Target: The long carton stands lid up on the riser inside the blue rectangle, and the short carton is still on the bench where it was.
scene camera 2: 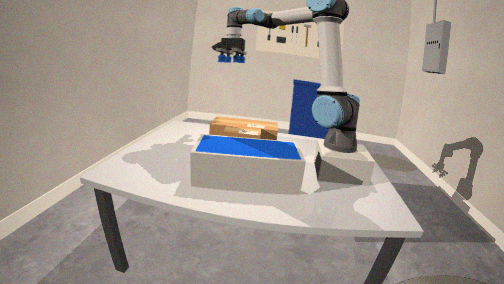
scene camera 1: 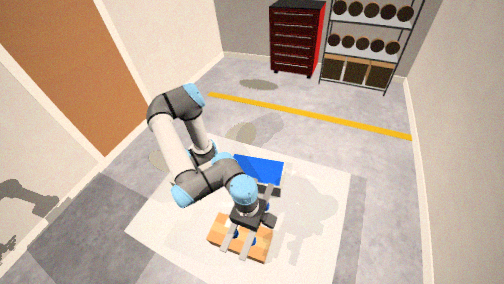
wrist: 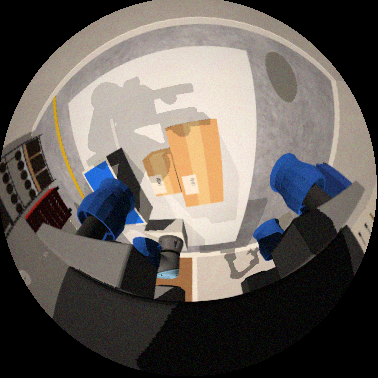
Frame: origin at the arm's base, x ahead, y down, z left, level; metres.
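Seen in the pictures: hand at its tool point: (scene camera 2: 231, 62) (wrist: 206, 221); arm's base at its link origin: (scene camera 2: 340, 146) (wrist: 170, 241).
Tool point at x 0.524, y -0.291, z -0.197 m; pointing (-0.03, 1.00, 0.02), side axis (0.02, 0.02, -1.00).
Note:
Pixels of each thing's top centre, then the offset from my tool point to it. Level surfaces: height alone.
- long carton at its top centre: (wrist: 198, 169) (scene camera 2: 244, 122) (scene camera 1: 239, 234) dx -0.087, dy +0.292, dz -0.005 m
- bench at its surface level: dy +0.392 m
- short carton at its top centre: (wrist: 161, 176) (scene camera 2: 242, 130) dx -0.099, dy +0.292, dz +0.127 m
- riser at its top centre: (scene camera 2: 248, 146) (wrist: 111, 199) (scene camera 1: 255, 168) dx -0.163, dy +0.272, dz +0.391 m
- blue rectangle at its top centre: (scene camera 2: 248, 146) (wrist: 111, 199) (scene camera 1: 255, 168) dx -0.163, dy +0.272, dz +0.391 m
The long carton (scene camera 1: 216, 234) (scene camera 2: 225, 122) (wrist: 205, 160) lies flat on the bench (scene camera 1: 317, 240) (scene camera 2: 150, 187), label up. The short carton (scene camera 2: 230, 131) (wrist: 171, 176) lies alongside it on the riser side, also label up; the gripper hides most of it in scene camera 1. The riser (scene camera 2: 245, 173) (wrist: 127, 175) stands apart from both, with the blue rectangle (scene camera 1: 262, 168) (scene camera 2: 240, 146) (wrist: 100, 174) on its top bare. My gripper (scene camera 1: 250, 223) (scene camera 2: 231, 58) (wrist: 202, 217), with four blue suction cups, hangs high above the bench on the carton side, open and holding nothing.
The arm's base block (scene camera 2: 345, 164) stands beside the riser. A blue panel (scene camera 2: 304, 110) is behind the bench. A red drawer cabinet (scene camera 1: 295, 40) and a shelf rack (scene camera 1: 350, 52) stand at the far wall. A grey box (scene camera 2: 436, 47) hangs at the right wall.

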